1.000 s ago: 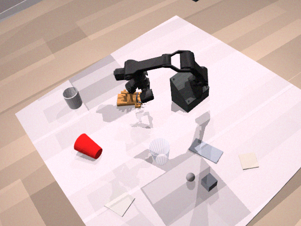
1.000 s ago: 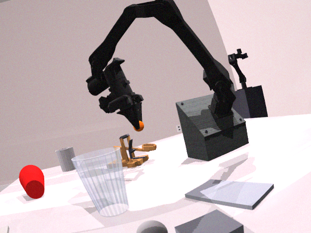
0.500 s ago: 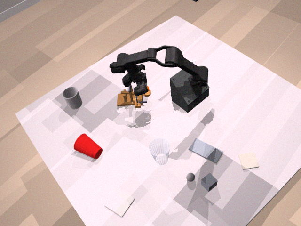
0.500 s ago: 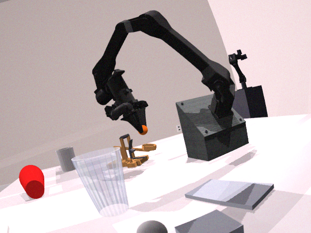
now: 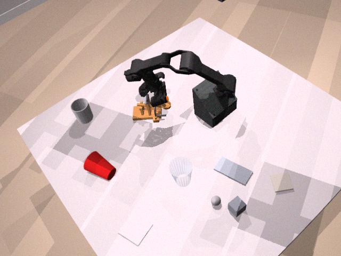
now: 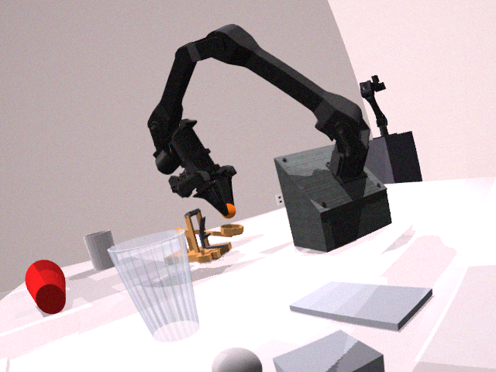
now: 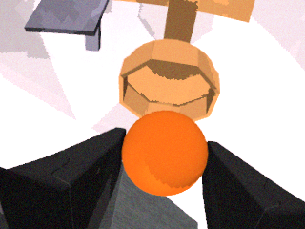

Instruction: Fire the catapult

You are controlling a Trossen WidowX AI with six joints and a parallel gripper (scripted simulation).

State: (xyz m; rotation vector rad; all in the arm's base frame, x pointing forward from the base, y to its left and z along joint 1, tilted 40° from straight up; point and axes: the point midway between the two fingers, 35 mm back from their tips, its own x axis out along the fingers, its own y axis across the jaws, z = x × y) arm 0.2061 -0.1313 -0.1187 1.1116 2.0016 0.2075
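Now: the orange ball 1 cm above my gripper tip. Also, from my gripper tip: wooden catapult 6 cm ahead, 3 cm to the right, 3 cm below; then white mug 32 cm ahead, 28 cm to the right, 6 cm below; then clear ribbed cup 20 cm ahead, 34 cm to the left, 6 cm below.
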